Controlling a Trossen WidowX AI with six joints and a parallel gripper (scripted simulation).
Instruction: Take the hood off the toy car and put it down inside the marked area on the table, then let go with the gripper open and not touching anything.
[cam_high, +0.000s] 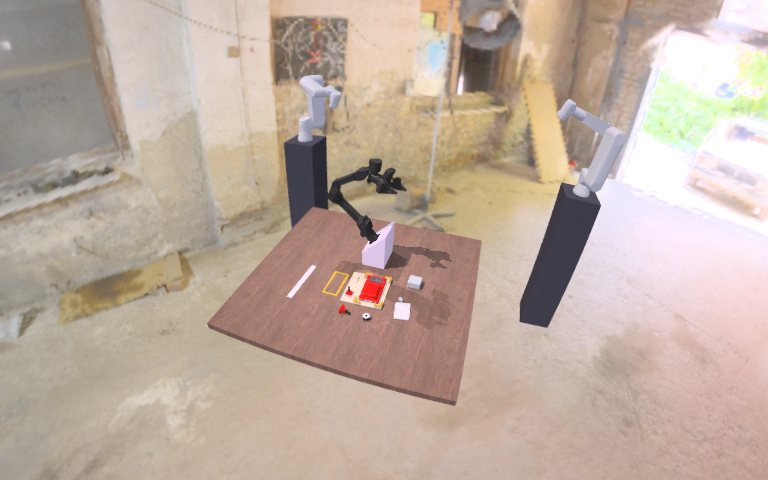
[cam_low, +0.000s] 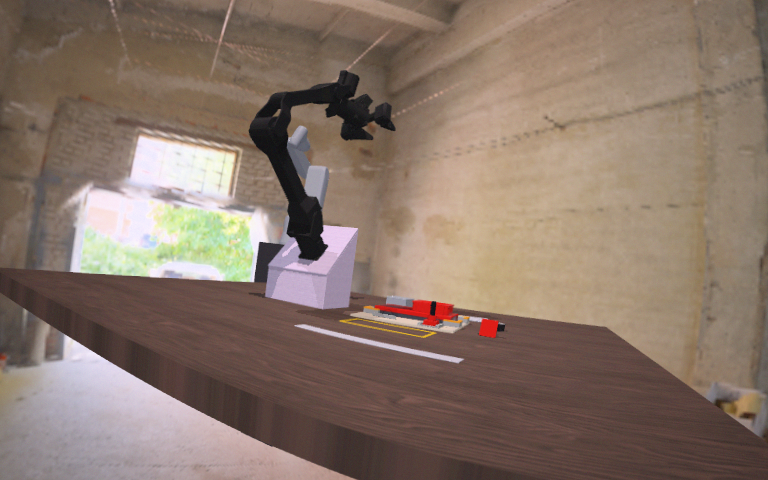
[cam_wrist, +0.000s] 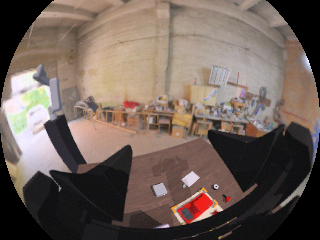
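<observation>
My gripper tip is now 240 mm short of the red hood, 70 mm to the left of it and 490 mm above it. Round my gripper tip: white flat piece (300 mm ahead, 130 mm to the left, 530 mm below); grey block (70 mm ahead, 140 mm to the left, 520 mm below); wheel (410 mm ahead, 40 mm to the right, 530 mm below).
</observation>
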